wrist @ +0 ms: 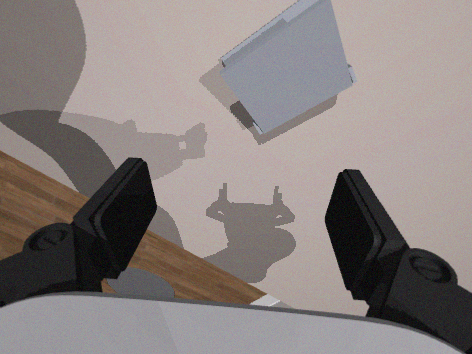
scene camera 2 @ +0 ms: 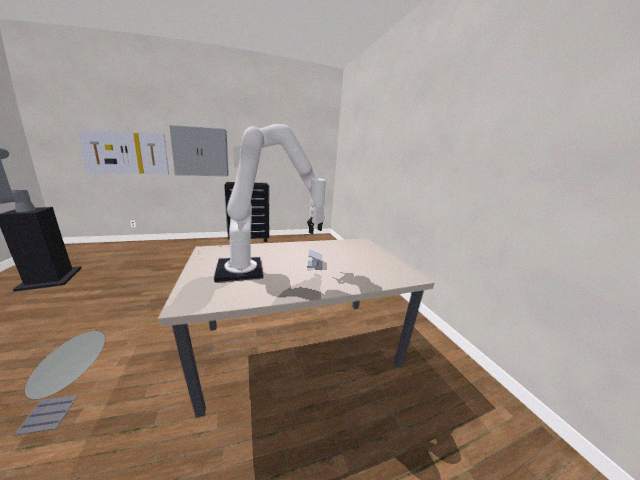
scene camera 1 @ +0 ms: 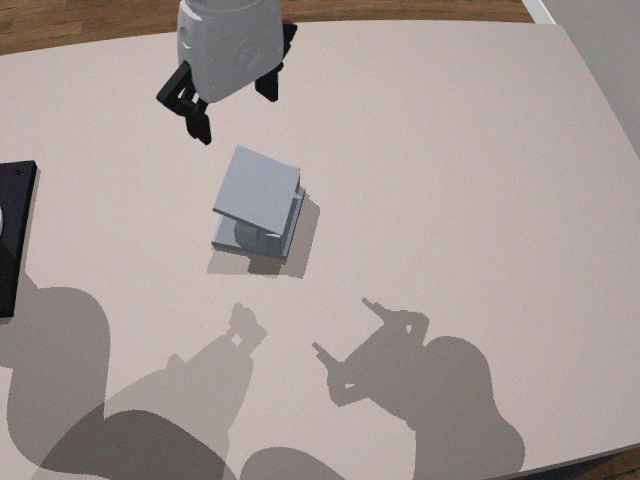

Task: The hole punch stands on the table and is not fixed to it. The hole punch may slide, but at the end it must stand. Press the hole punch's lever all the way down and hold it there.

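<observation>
The blue-grey hole punch (scene camera 1: 246,233) (scene camera 2: 314,262) stands upright on the table. Its wide flat lever (scene camera 1: 258,191) (scene camera 2: 314,255) (wrist: 290,70) is raised and slants above the base, with a gap between them at the front side in scene camera 1. My gripper (scene camera 1: 240,120) (scene camera 2: 315,229) (wrist: 239,189) is open and empty, pointing down. It hangs well above the table and touches neither the lever nor the base. In the wrist view the hole punch lies beyond the fingertips, at the upper middle, and its top edge is cut off.
The pale table (scene camera 1: 439,180) (scene camera 2: 361,253) carries the arm's black base plate (scene camera 1: 18,206) (scene camera 2: 222,272), to the left of the hole punch. The arm's shadows fall across the table's near part. A grey wall (scene camera 1: 610,67) (scene camera 2: 465,180) rises to the right of the table.
</observation>
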